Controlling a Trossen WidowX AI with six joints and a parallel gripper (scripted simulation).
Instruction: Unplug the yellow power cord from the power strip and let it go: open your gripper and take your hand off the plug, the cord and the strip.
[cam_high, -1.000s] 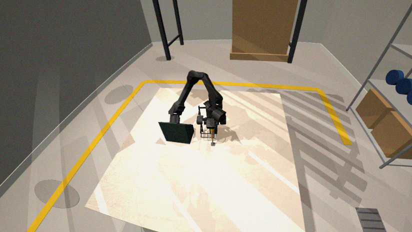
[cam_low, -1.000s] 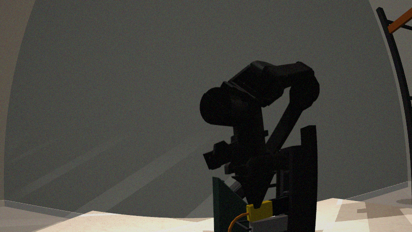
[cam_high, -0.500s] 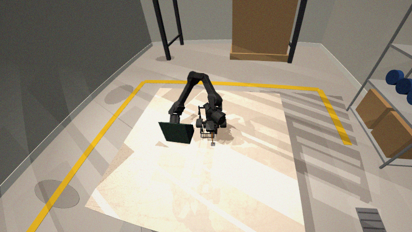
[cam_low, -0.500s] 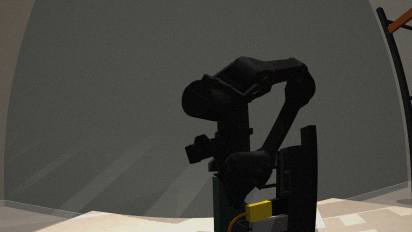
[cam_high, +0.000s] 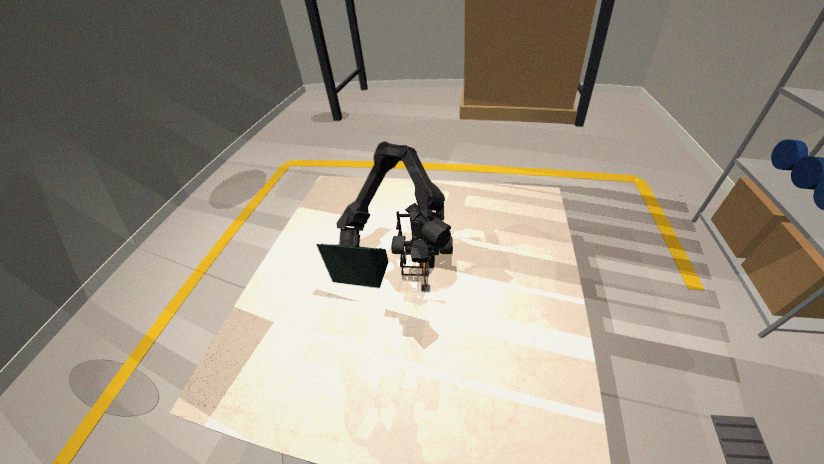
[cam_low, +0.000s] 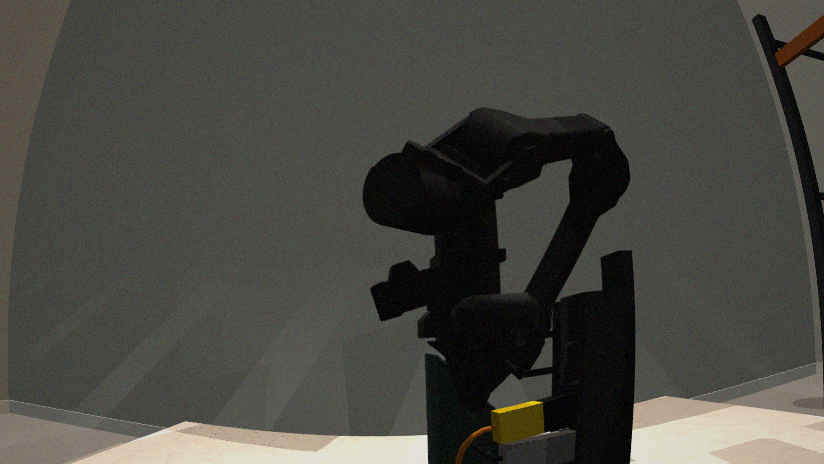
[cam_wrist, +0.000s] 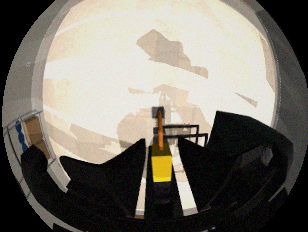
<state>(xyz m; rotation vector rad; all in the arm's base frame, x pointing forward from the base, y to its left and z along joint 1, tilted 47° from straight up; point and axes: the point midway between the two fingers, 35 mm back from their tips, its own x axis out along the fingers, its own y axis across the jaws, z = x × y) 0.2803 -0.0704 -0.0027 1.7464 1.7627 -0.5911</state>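
Right now the yellow plug is 10 mm behind my gripper tip, 60 mm to the left of it and 10 mm below it.
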